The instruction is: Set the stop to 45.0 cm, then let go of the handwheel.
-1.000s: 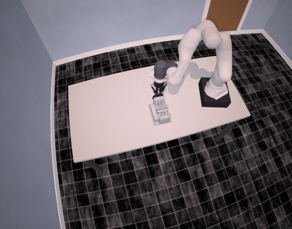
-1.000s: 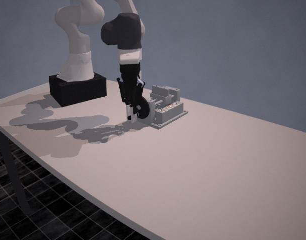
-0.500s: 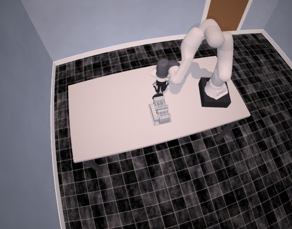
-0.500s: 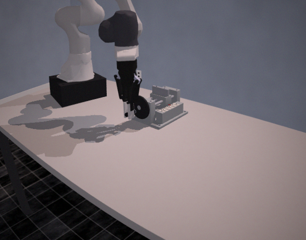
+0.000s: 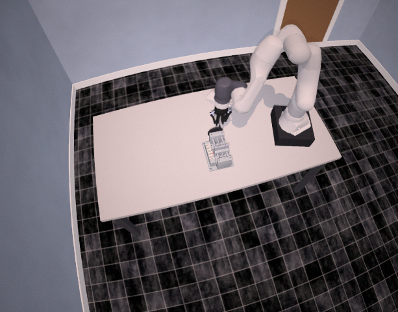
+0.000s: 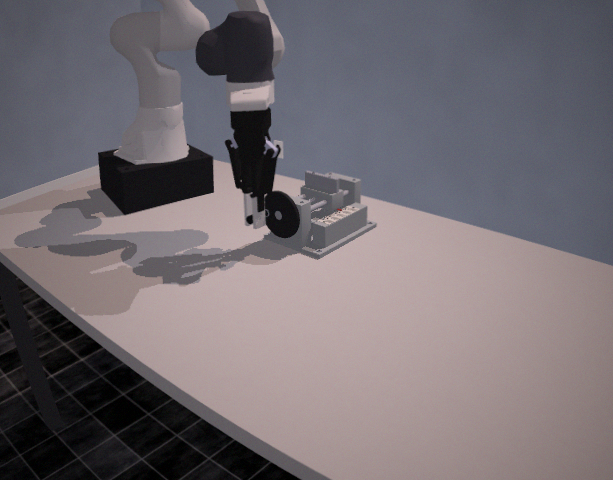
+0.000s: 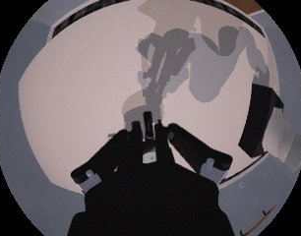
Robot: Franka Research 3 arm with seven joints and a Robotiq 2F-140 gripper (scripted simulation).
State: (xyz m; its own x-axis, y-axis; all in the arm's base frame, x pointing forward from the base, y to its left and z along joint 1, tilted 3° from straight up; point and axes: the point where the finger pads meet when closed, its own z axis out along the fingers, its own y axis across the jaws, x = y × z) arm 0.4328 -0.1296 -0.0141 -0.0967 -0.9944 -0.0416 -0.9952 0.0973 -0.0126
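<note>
Now: the black handwheel 1 cm ahead of my hand, 2 cm to the left of it and 2 cm below it. From my hand the other things lie so: grey stop fixture 6 cm ahead, 16 cm to the left.
</note>
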